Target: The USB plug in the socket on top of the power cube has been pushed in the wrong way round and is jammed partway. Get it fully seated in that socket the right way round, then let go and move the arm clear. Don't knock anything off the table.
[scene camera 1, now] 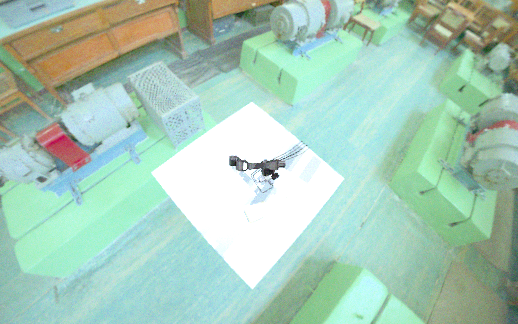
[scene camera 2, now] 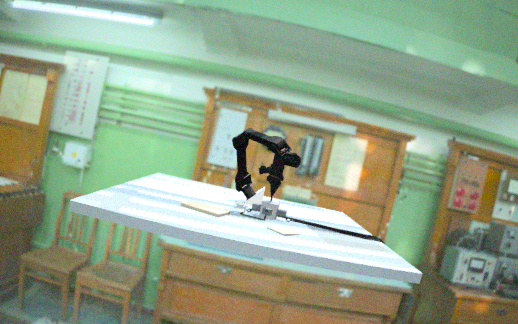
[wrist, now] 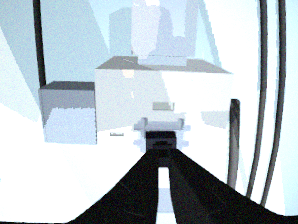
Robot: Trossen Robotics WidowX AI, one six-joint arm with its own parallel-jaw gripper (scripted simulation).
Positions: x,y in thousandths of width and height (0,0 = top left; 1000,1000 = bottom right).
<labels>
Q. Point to a pale power cube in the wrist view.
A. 673,417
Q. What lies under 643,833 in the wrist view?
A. The gripper.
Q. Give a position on a USB socket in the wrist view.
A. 606,569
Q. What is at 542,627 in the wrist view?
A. A dark USB plug.
</labels>
